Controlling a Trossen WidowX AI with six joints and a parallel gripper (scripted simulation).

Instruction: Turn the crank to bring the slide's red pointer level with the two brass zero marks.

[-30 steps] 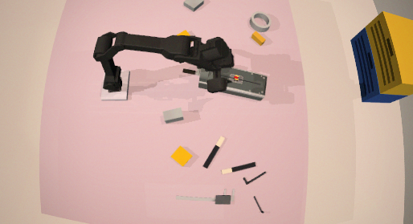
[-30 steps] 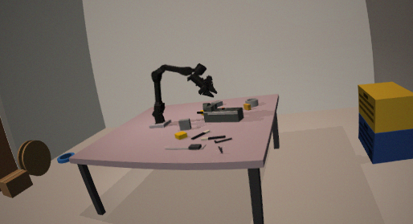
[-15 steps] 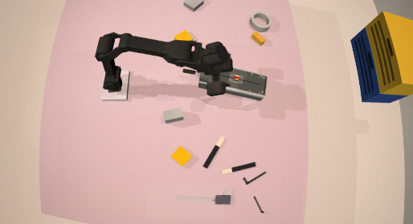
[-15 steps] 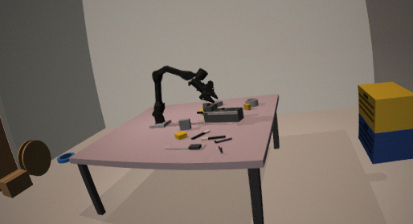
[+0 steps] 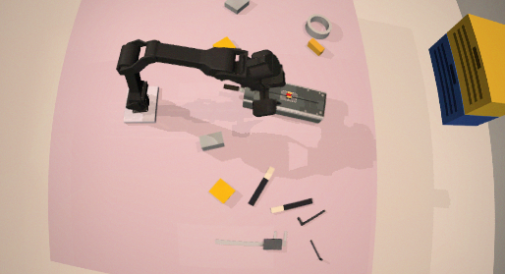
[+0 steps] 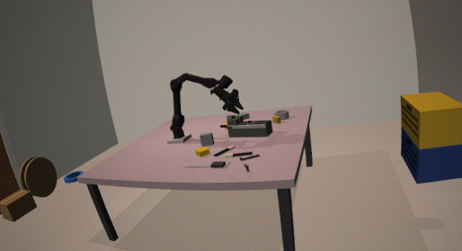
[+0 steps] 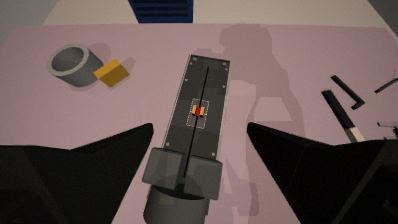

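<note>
Now: the dark crank handle 14 cm behind my gripper tip, 9 cm below it and 4 cm to the left of it. The rest, counted from my gripper tip: orange block 21 cm to the left, 18 cm ahead, 13 cm below; red pointer 7 cm below, 4 cm ahead.
</note>
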